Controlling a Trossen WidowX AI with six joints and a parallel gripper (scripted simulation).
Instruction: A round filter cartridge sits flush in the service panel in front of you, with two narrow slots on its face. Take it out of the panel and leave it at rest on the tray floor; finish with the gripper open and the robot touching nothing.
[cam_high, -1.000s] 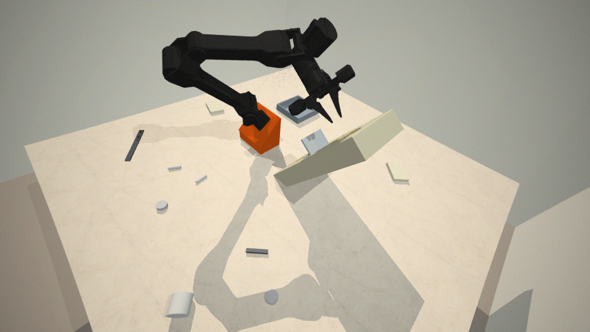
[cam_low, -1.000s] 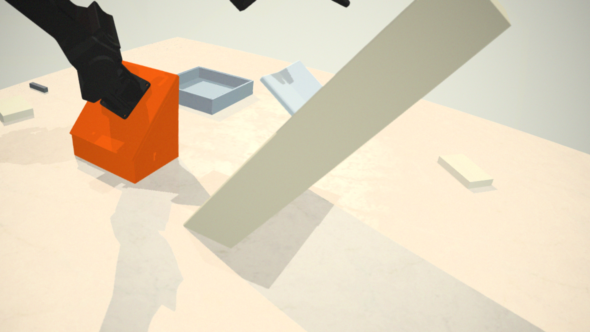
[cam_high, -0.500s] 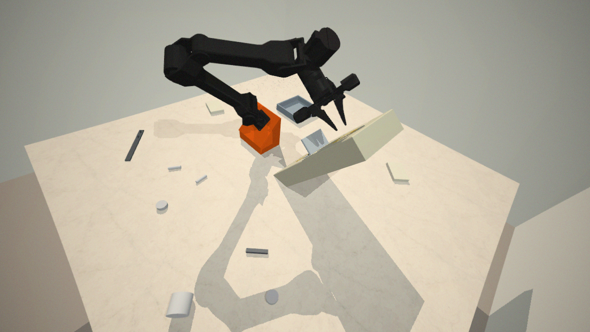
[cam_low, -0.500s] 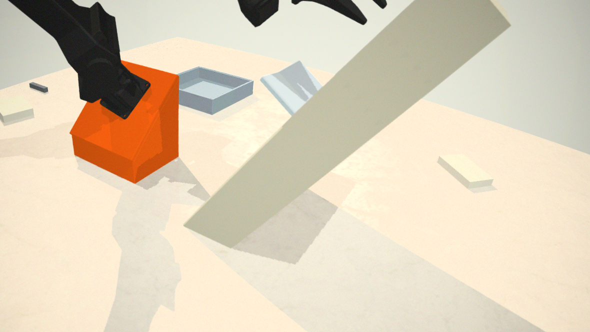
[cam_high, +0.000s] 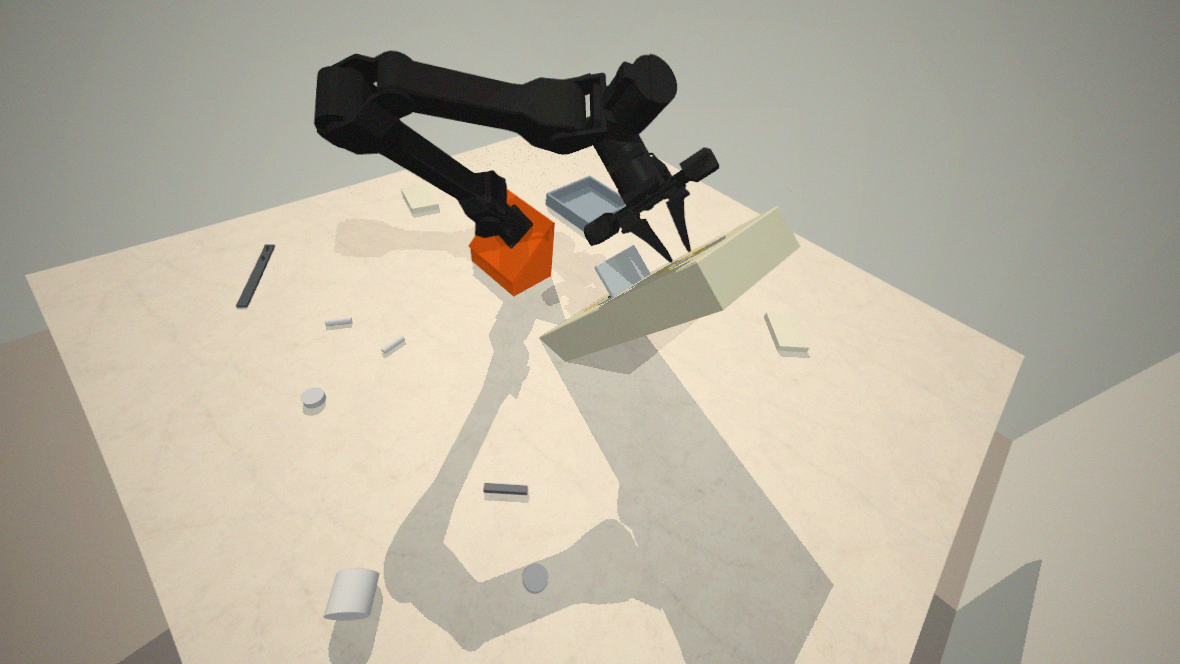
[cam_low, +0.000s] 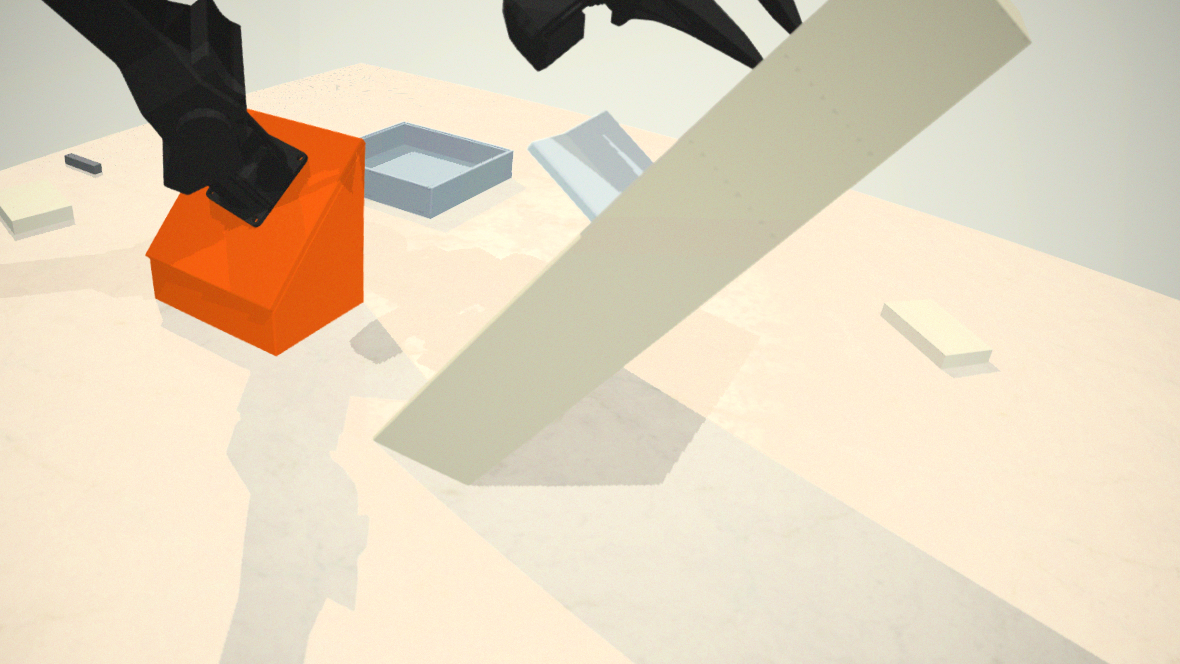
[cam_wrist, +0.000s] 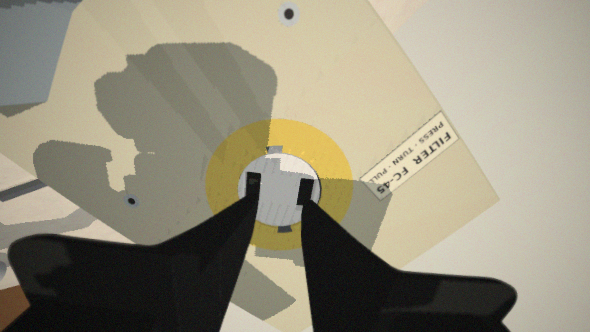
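Now: gripper tip 20 mm short of the filter cartridge and 20 mm above it. The rest, counted from my gripper tip: grey tray (440 mm behind, 250 mm below, 240 mm to the left); cream service panel (90 mm below, 30 mm behind).
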